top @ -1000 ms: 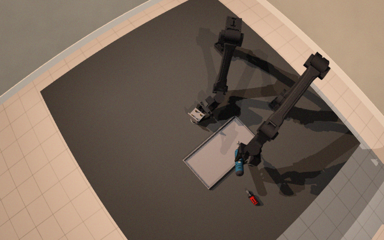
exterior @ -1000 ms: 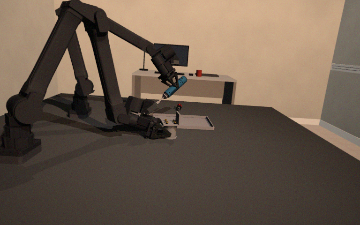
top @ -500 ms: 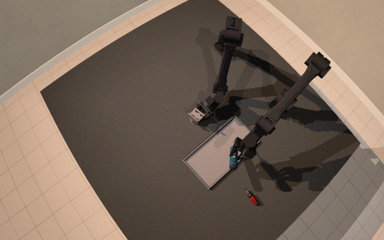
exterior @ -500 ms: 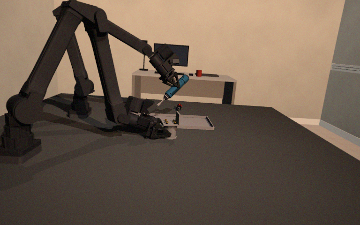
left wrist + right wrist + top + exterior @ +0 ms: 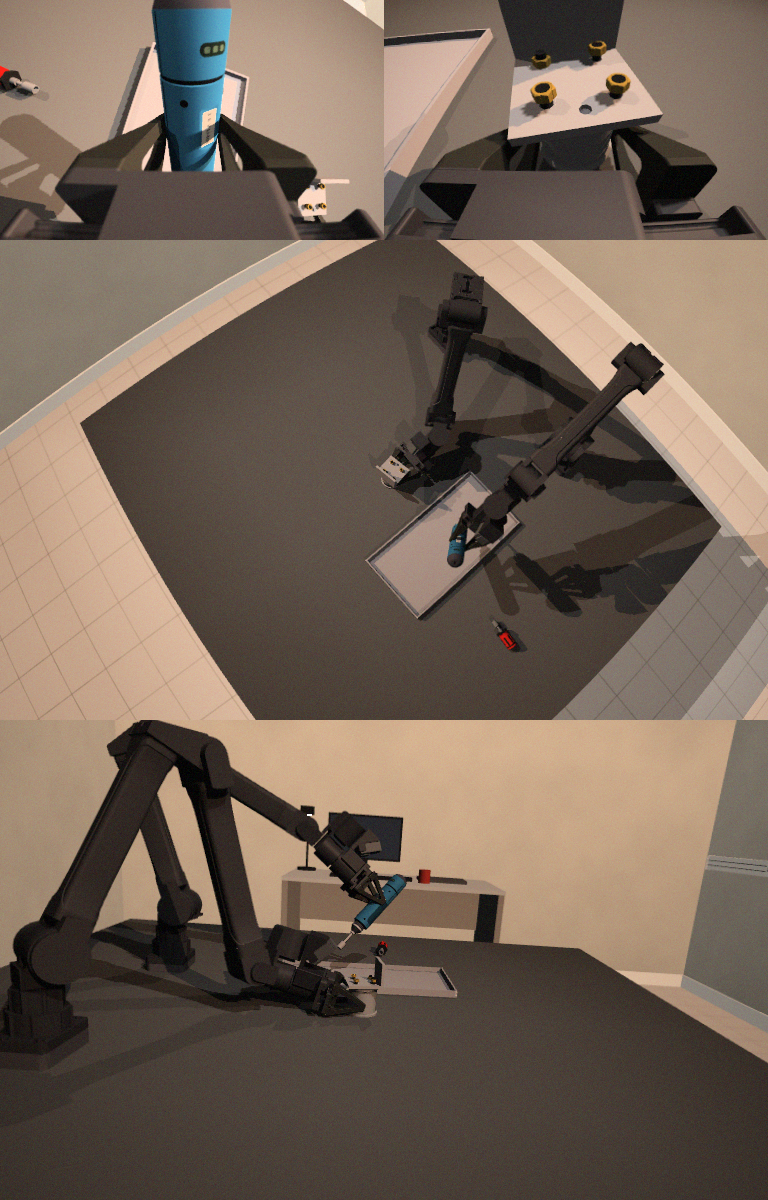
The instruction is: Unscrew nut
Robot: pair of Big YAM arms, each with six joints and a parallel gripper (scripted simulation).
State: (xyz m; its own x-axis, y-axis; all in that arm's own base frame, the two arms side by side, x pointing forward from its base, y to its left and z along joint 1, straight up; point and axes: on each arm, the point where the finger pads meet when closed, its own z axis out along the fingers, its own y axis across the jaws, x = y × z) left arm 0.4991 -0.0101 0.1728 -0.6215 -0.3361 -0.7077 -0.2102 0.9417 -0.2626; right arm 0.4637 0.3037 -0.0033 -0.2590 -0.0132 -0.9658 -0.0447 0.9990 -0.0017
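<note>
Right now my right hand is 1 cm below the joint module. Round my right hand: shallow grey tray 25 cm to the left, 2 cm below; nut 5 cm above, 2 cm to the left, 2 cm ahead; grey bracket 5 cm above.
</note>
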